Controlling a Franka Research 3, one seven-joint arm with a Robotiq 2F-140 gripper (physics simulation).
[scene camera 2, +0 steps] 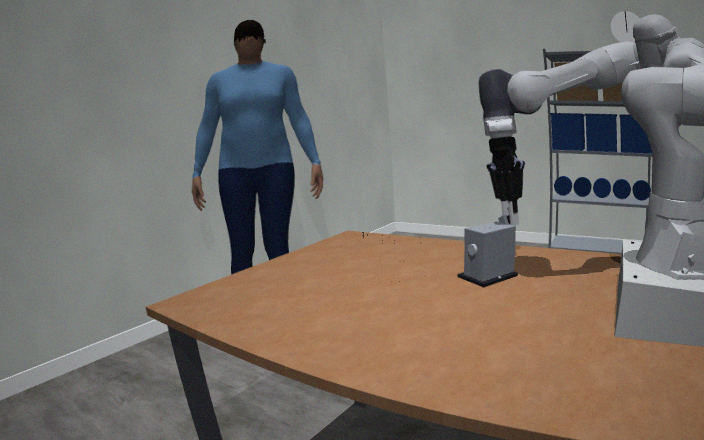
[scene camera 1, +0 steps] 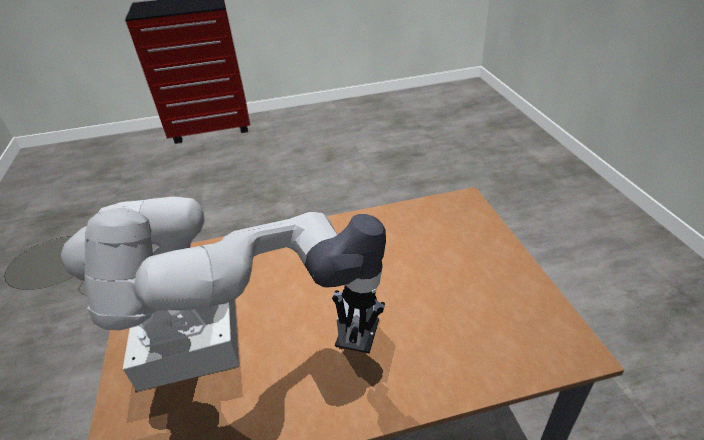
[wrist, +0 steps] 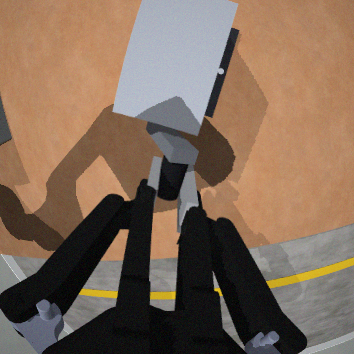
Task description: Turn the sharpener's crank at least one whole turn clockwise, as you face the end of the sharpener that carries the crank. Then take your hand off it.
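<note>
The grey box-shaped sharpener stands upright on its black base; in scene camera 1 it is mostly hidden behind the gripper. Its grey crank arm is at the near end in the wrist view and reaches up to about the top of the body in scene camera 2. The crank's black knob sticks out between the fingertips. My gripper points down and is shut on this knob, with one finger on each side of it.
The sharpener stands on the brown table. The arm's white base block is at the robot's end. A person in blue stands beyond the table. A shelf rack and a red cabinet stand farther back.
</note>
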